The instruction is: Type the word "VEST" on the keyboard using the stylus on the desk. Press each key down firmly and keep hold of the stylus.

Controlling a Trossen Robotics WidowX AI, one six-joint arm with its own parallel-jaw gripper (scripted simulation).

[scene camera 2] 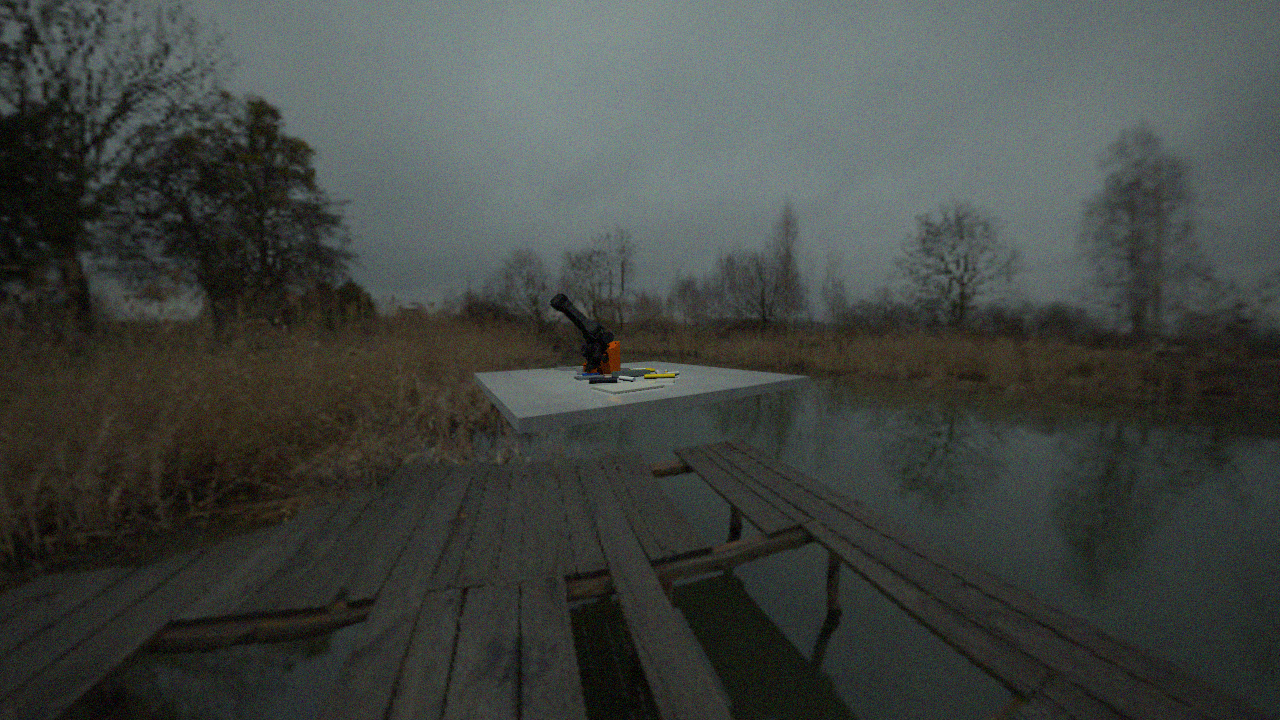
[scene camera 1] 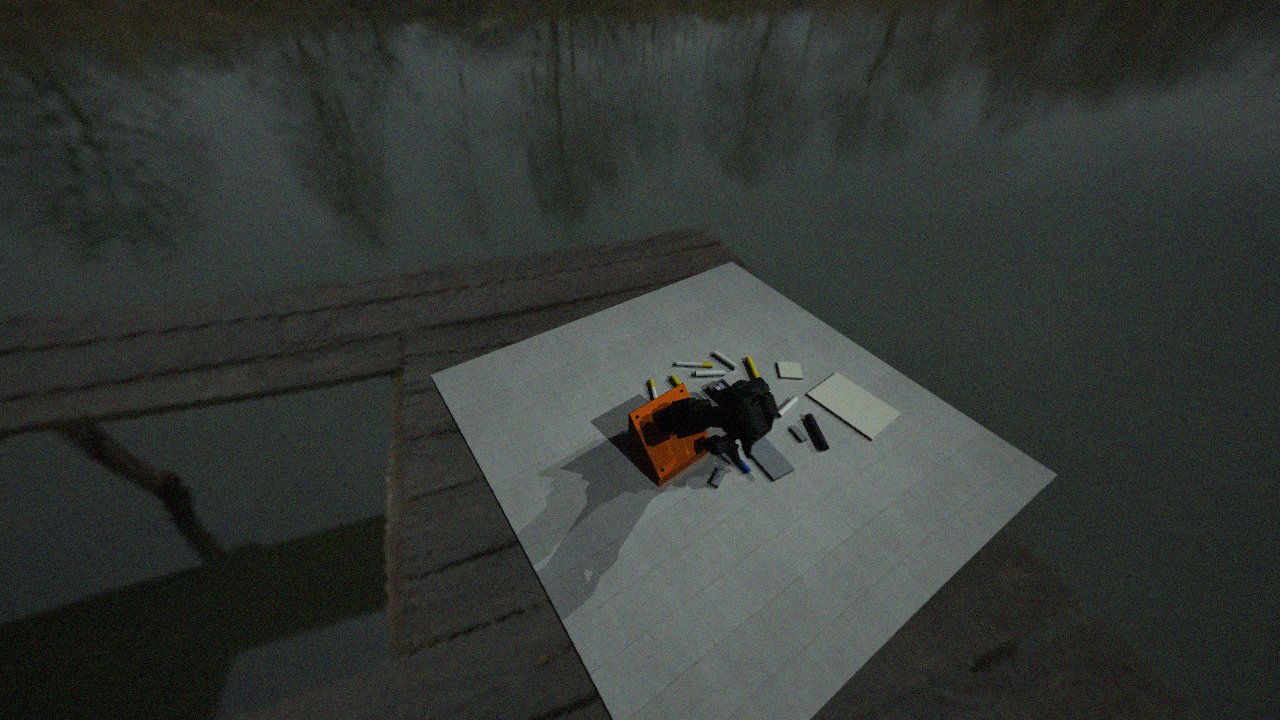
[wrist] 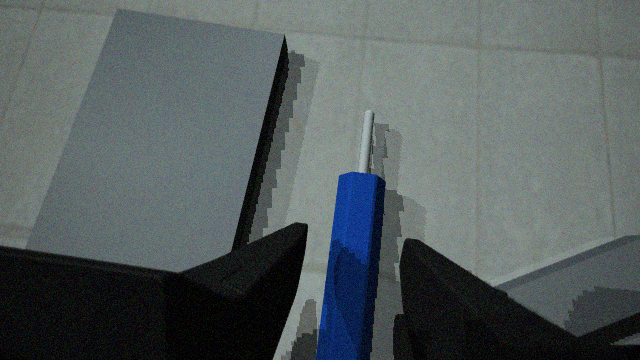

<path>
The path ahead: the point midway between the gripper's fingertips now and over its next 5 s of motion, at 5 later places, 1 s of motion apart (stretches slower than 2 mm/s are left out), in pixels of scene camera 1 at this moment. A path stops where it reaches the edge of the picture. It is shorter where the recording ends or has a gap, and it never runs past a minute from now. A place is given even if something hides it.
The gripper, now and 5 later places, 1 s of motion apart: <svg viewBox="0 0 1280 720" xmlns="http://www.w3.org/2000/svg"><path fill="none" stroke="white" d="M743 461L742 464L741 456L743 444L745 414L756 392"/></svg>
</path>
